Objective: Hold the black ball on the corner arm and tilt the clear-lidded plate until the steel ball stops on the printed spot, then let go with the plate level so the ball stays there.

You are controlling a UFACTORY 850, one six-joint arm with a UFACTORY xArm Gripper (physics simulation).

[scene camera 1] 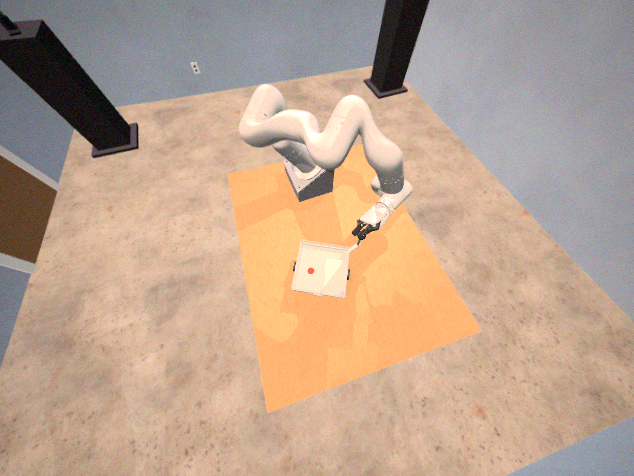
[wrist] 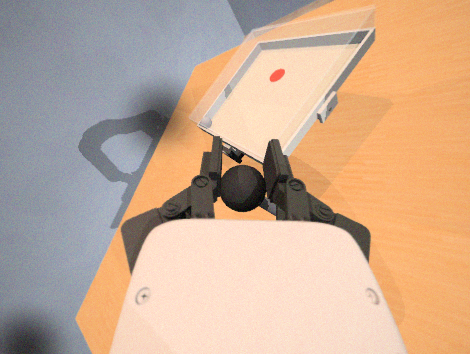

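My gripper [scene camera 1: 360, 234] [wrist: 244, 151] is shut on the black ball [wrist: 243, 188], which sits between its fingers at the end of the pale corner arm [scene camera 1: 353, 247]. The clear-lidded plate [scene camera 1: 303, 282] [wrist: 260, 111] reaches out beyond the fingers. Its exact tilt is hard to tell. The red printed spot [scene camera 1: 310, 270] [wrist: 277, 75] shows on its cream floor. The steel ball [scene camera 1: 341, 293] [wrist: 206, 121] lies in the plate's corner at the left in the wrist view, the near right corner in the scene view, well away from the spot.
Small side brackets [scene camera 1: 348, 274] [wrist: 328, 107] stick out from the plate's sides. The orange table top [scene camera 1: 368, 353] [wrist: 420, 165] lies under the plate. The robot's base [scene camera 1: 314, 185] stands behind the plate. Two dark pillars [scene camera 1: 71, 87] [scene camera 1: 396, 46] stand farther back on the floor.
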